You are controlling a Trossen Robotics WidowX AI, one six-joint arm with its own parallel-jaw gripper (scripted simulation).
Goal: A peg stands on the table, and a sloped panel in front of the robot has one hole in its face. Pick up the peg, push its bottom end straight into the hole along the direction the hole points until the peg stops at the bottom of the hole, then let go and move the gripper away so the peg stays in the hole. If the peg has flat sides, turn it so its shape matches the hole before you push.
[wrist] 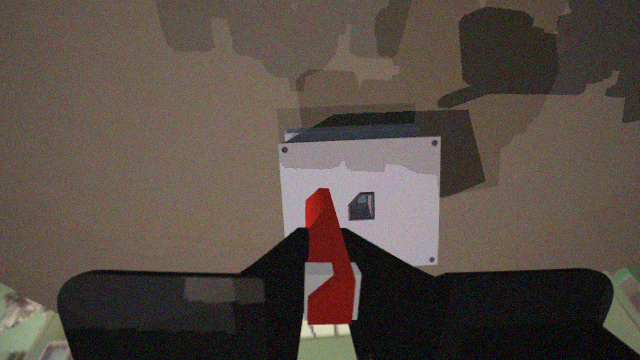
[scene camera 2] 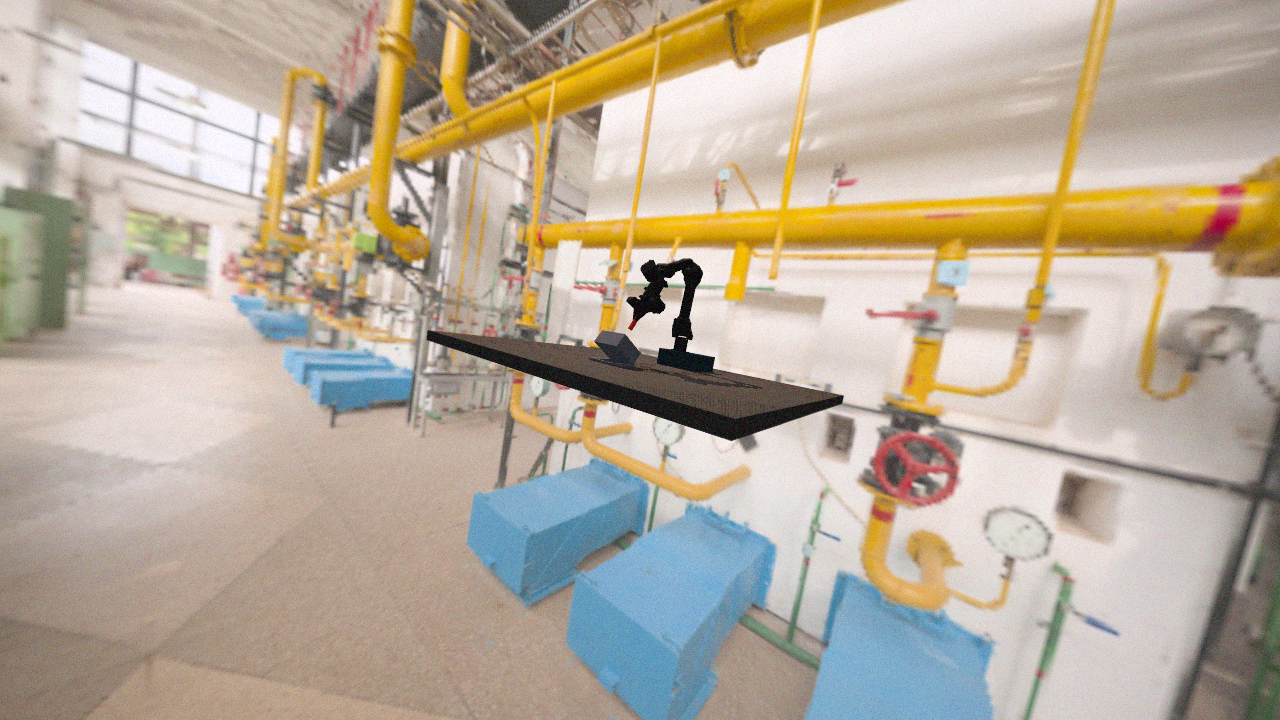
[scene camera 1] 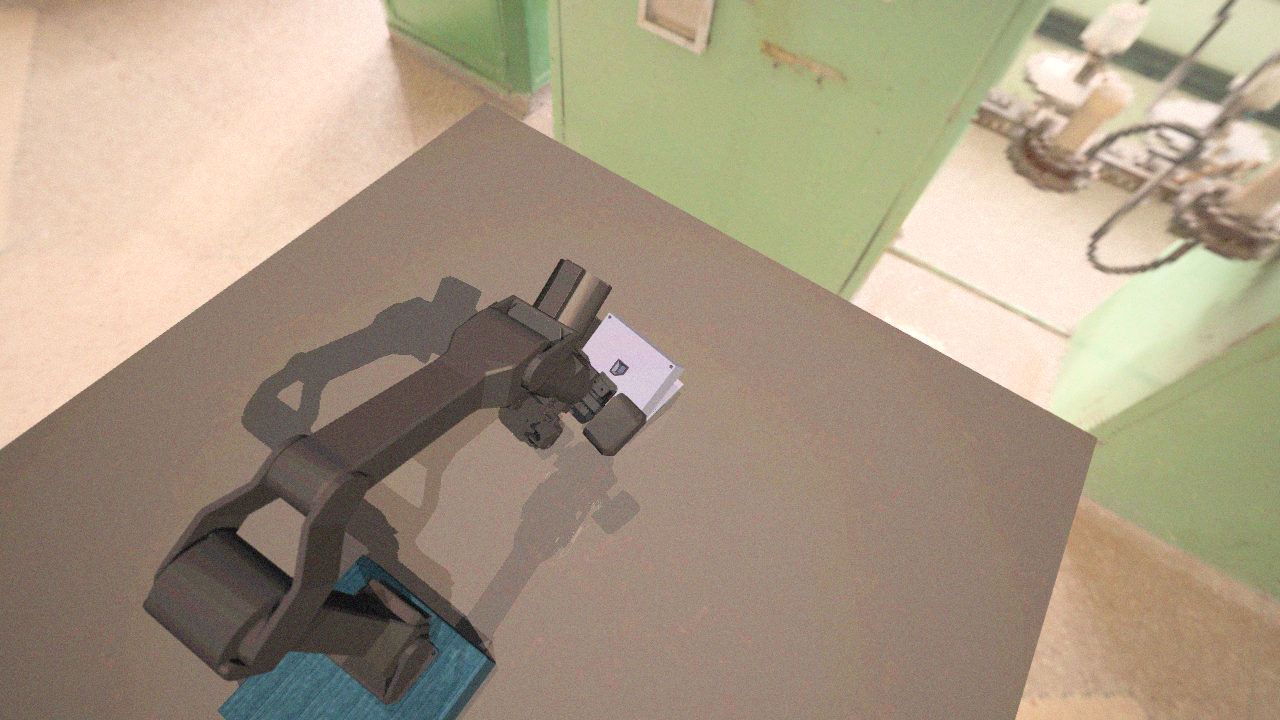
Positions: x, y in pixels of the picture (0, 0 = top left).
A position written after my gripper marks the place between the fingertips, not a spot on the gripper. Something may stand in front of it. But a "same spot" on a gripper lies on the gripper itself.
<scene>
my gripper: wrist 321, 238; scene camera 2; scene camera 1
same spot on sloped panel: [scene camera 2: 617, 346] = [scene camera 1: 623, 319]
same spot on my gripper: [scene camera 1: 603, 389] = [scene camera 2: 636, 300]
</scene>
